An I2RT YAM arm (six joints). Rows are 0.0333 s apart.
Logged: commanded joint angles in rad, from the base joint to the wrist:
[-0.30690 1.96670 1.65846 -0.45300 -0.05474 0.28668]
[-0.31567 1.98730 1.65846 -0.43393 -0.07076 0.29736]
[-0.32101 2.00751 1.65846 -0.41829 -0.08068 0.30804]
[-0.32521 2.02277 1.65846 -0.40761 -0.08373 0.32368]
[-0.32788 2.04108 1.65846 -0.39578 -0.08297 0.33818]
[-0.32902 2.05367 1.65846 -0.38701 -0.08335 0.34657]
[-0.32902 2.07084 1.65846 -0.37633 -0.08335 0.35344]
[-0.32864 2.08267 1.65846 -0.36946 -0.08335 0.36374]
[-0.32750 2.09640 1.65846 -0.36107 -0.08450 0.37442]
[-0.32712 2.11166 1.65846 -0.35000 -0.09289 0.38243]
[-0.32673 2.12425 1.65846 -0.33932 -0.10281 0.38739]
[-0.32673 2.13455 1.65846 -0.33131 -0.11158 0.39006]
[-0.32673 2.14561 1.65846 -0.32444 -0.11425 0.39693]
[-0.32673 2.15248 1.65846 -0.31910 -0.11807 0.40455]
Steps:
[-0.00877 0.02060 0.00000 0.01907 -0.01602 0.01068]
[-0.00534 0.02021 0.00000 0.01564 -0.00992 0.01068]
[-0.00420 0.01526 0.00000 0.01068 -0.00305 0.01564]
[-0.00267 0.01831 0.00000 0.01183 0.00076 0.01450]
[-0.00114 0.01259 0.00000 0.00877 -0.00038 0.00839]
[0.00000 0.01717 0.00000 0.01068 0.00000 0.00687]
[0.00038 0.01183 0.00000 0.00687 0.00000 0.01030]
[0.00114 0.01373 0.00000 0.00839 -0.00115 0.01068]
[0.00038 0.01526 0.00000 0.01107 -0.00839 0.00801]
[0.00039 0.01259 0.00000 0.01068 -0.00992 0.00496]
[0.00000 0.01030 0.00000 0.00801 -0.00877 0.00267]
[0.00000 0.01106 0.00000 0.00687 -0.00267 0.00687]
[0.00000 0.00687 0.00000 0.00534 -0.00382 0.00762]

